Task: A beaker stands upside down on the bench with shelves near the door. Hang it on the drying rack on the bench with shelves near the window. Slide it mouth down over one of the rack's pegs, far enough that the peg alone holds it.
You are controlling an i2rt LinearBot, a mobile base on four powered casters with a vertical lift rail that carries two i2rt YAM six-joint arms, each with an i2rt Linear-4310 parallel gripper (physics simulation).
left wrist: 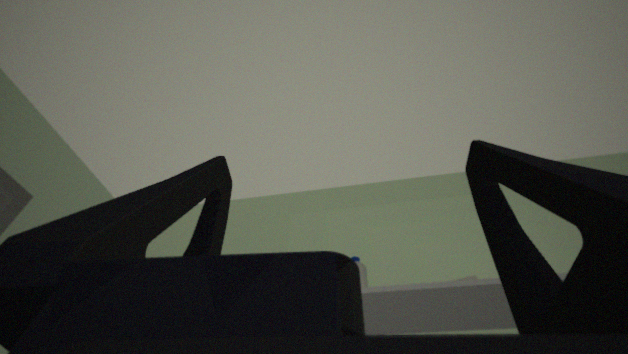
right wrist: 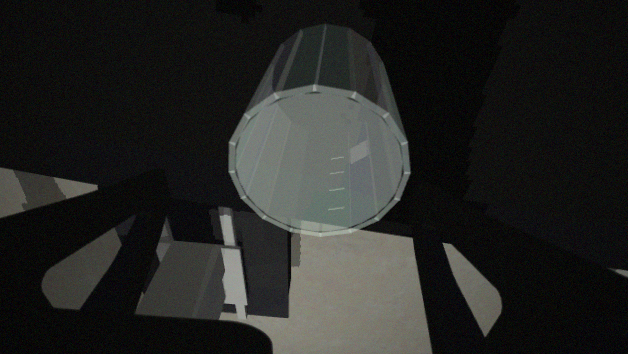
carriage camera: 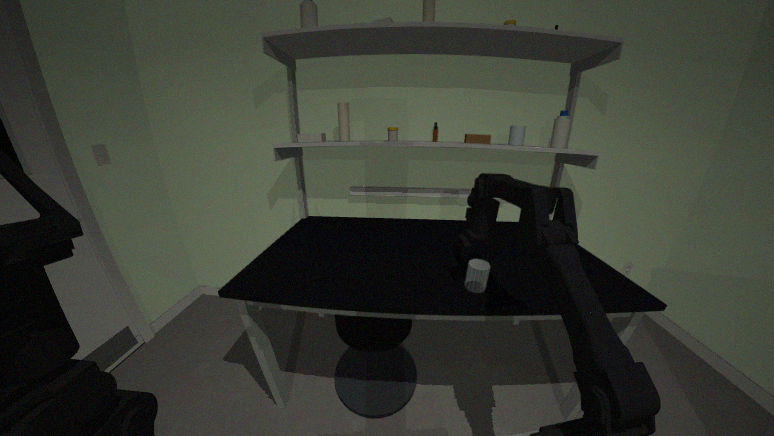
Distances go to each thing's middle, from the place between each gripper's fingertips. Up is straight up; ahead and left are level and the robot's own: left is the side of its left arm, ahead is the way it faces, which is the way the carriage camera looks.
I see the clear glass beaker [right wrist: 320, 150] 680 mm to the right of my left hand, 450 mm ahead of it and 440 mm below it.
I see my right gripper 10 mm to the left of the clear glass beaker and 60 mm above it.
